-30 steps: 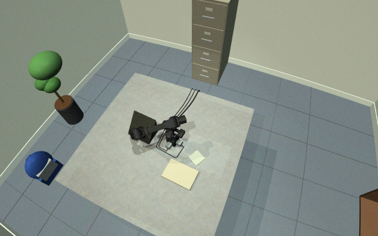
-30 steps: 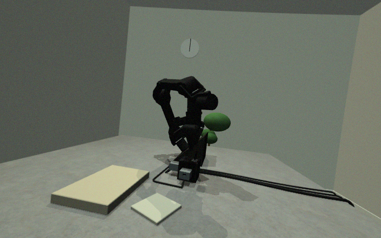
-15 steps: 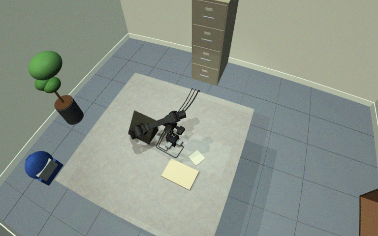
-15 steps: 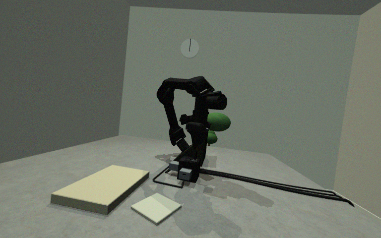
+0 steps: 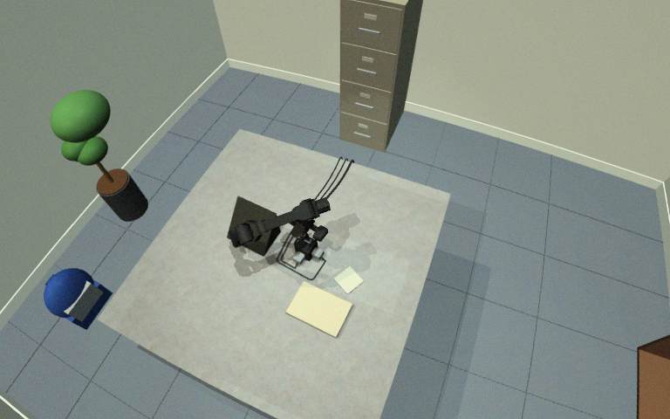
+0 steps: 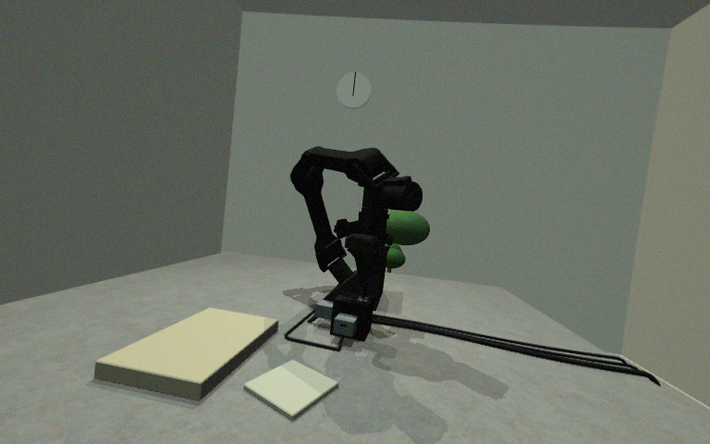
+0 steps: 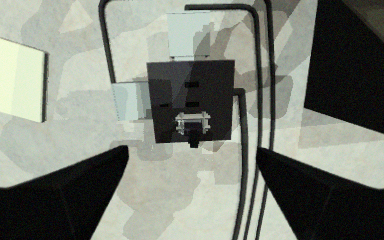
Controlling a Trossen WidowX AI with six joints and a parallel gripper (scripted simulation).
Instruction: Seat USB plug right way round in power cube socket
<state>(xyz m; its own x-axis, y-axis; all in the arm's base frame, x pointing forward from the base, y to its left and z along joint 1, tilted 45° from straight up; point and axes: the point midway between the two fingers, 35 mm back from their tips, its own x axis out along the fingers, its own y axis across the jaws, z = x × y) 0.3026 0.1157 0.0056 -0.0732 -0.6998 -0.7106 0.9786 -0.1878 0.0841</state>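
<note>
Now: gripper tip 3 cm above the USB plug. Also, from my gripper tip: pale pad (23 cm ahead, 12 cm below, 8 cm to the right); then cream pad (26 cm to the right, 17 cm ahead, 11 cm below).
</note>
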